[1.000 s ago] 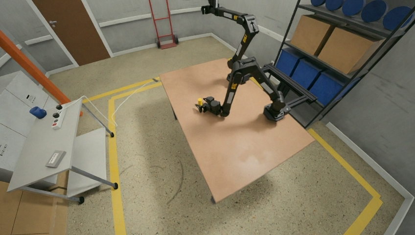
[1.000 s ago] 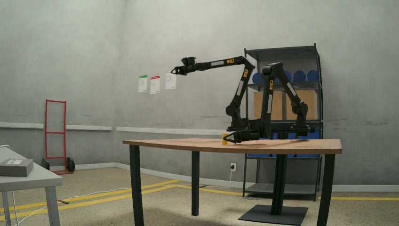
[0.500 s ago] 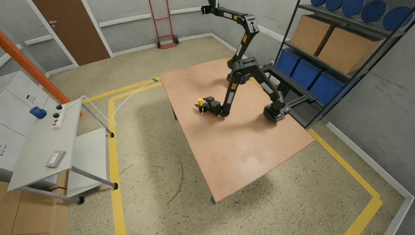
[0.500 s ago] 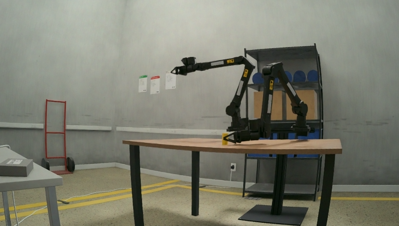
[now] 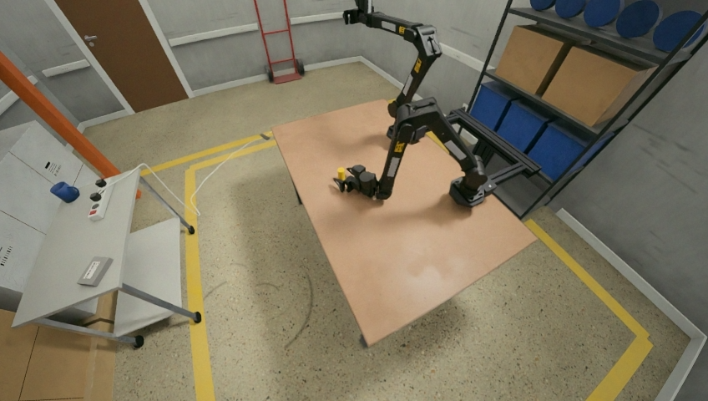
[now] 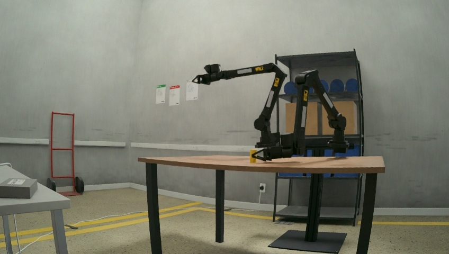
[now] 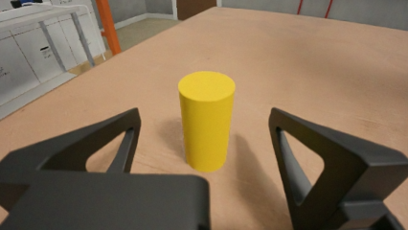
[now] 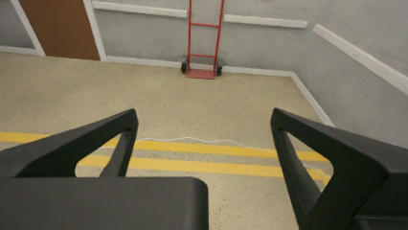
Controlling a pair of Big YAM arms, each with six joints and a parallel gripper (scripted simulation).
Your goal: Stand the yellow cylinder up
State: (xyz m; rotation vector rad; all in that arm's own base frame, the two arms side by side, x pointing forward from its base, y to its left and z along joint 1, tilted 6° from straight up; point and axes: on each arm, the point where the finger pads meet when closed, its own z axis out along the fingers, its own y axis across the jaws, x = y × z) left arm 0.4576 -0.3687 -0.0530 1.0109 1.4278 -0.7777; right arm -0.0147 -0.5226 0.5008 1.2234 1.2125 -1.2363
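Right now my left hand is right at the yellow tall cylinder.
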